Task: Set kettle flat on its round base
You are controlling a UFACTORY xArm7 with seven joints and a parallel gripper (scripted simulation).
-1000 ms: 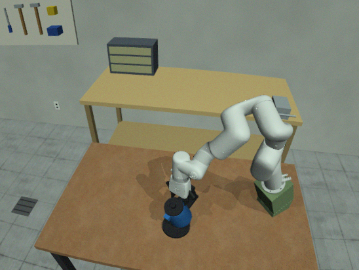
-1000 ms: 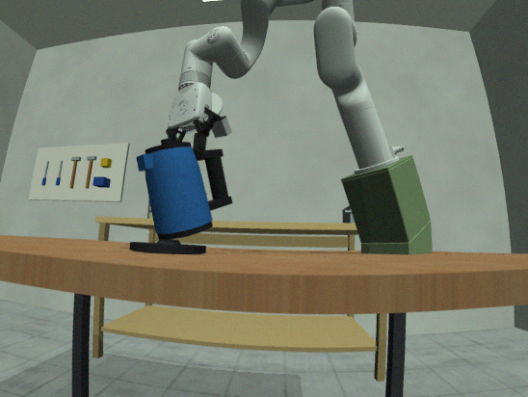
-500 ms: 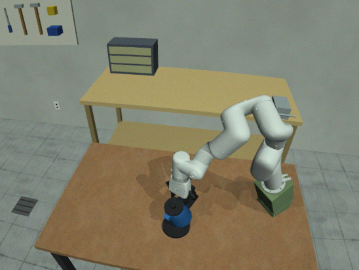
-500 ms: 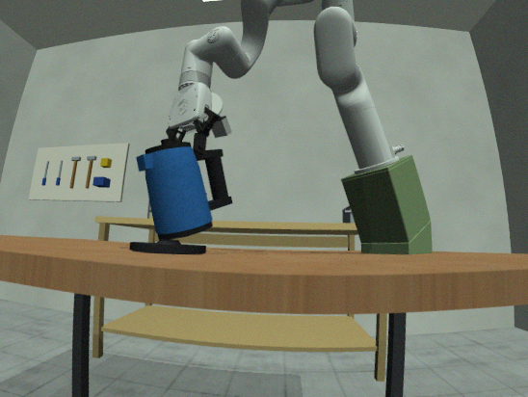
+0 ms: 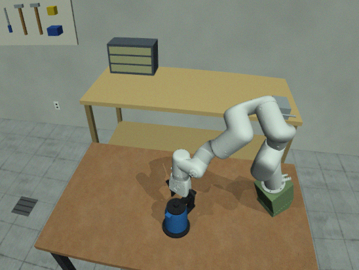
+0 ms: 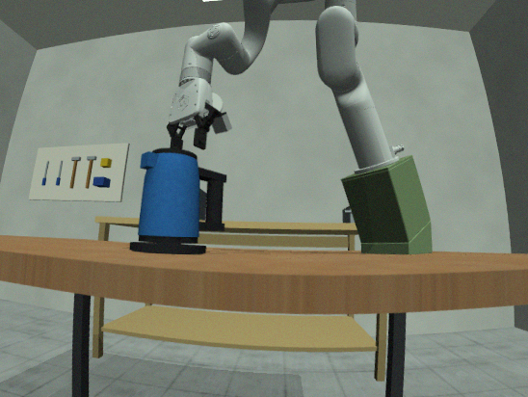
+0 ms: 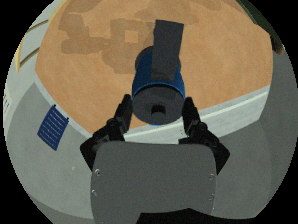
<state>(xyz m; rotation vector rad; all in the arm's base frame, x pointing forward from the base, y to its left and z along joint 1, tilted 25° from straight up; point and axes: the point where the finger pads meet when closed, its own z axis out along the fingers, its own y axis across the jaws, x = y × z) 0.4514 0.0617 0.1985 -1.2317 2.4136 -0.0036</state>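
The blue kettle lies 1 cm behind my hand and 12 cm below it. The rest, counted from my hand: round black base (2 cm ahead, 2 cm to the left, 22 cm below).
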